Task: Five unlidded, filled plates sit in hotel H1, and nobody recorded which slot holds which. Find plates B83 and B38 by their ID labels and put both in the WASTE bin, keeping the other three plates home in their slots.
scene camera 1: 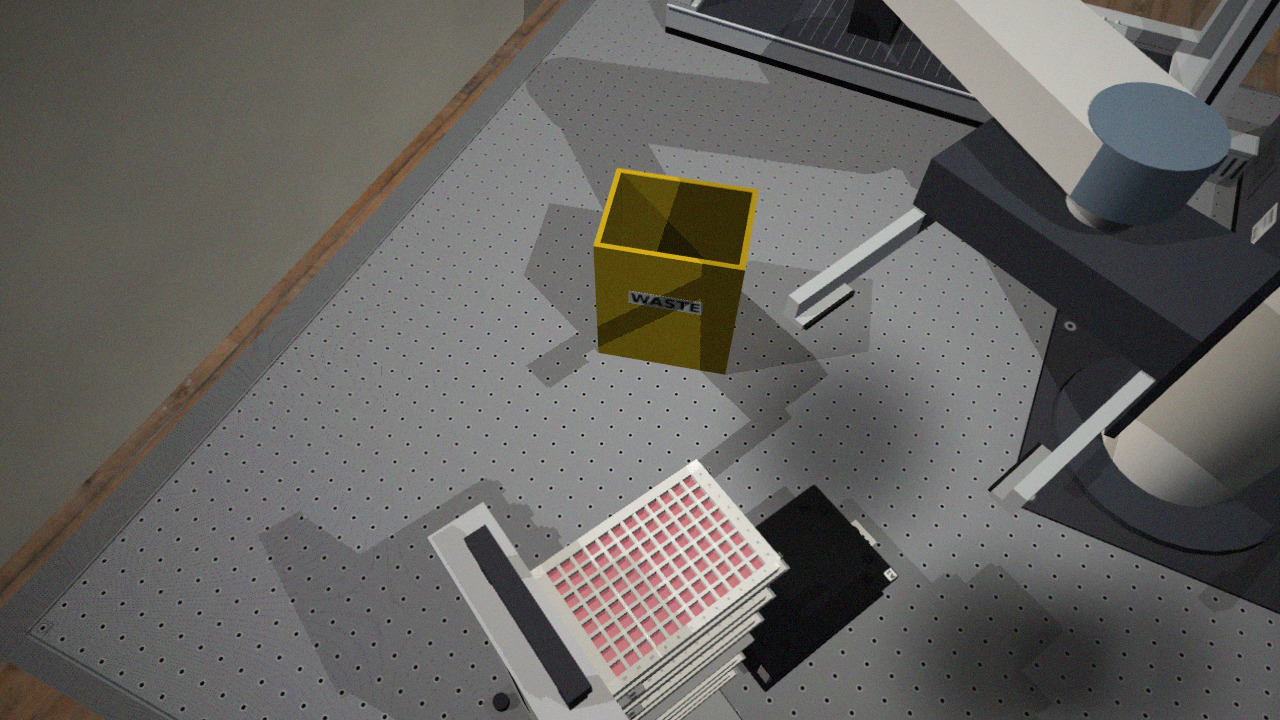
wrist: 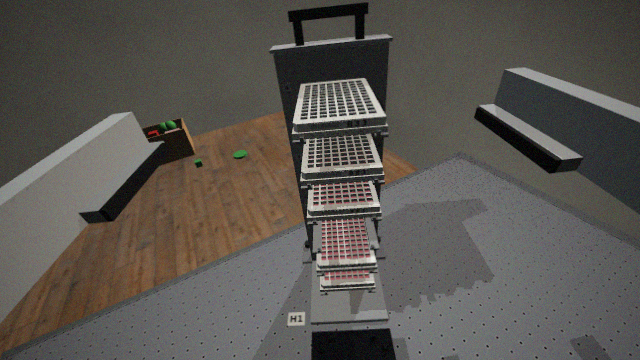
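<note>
Hotel H1 stands upright and holds five unlidded, filled plates one above another. In the wrist view they are the top plate, the second plate, the third plate, the fourth plate and the lowest plate. Dark labels show on the front edges of the upper plates but are too blurred to read surely. The yellow WASTE bin stands upright; its visible interior shows no plate. My gripper is open and empty, apart from the hotel, on its front side.
A black platform lies in front of the hotel, near the H1 tag. A dark handle tops the hotel. A rail-edged tray lies at the far side. An open box stands on the wooden floor.
</note>
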